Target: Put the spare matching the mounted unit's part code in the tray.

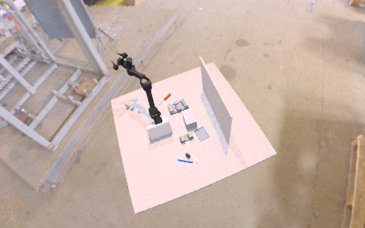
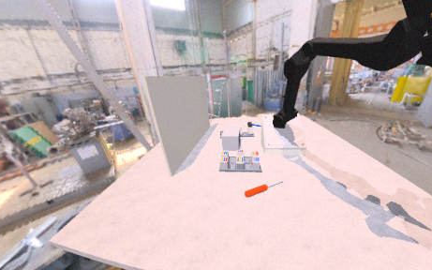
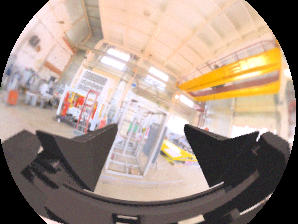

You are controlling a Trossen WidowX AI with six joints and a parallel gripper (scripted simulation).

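The grey holder lies 46 cm ahead of my gripper tip, 40 cm to the right of it and 53 cm below it. Also, from my gripper tip: grey mounted unit (52 cm ahead, 61 cm to the right, 49 cm below); blue pen (37 cm ahead, 100 cm to the right, 53 cm below); tall grey panel (78 cm ahead, 61 cm to the right, 31 cm below).
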